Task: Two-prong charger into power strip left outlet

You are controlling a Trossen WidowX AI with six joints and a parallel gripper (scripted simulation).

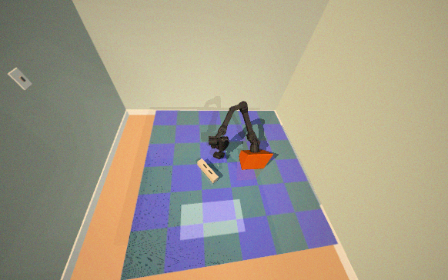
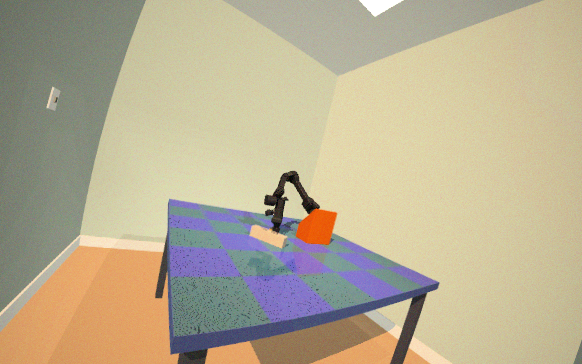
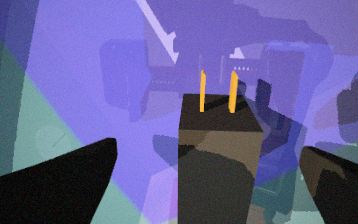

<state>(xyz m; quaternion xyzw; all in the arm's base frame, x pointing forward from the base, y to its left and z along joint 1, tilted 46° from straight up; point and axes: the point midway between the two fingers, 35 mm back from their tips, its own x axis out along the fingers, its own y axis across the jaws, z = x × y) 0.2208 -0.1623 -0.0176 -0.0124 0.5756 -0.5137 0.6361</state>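
The two-prong charger is 10 mm to the right of my gripper tip and 10 mm ahead of it.
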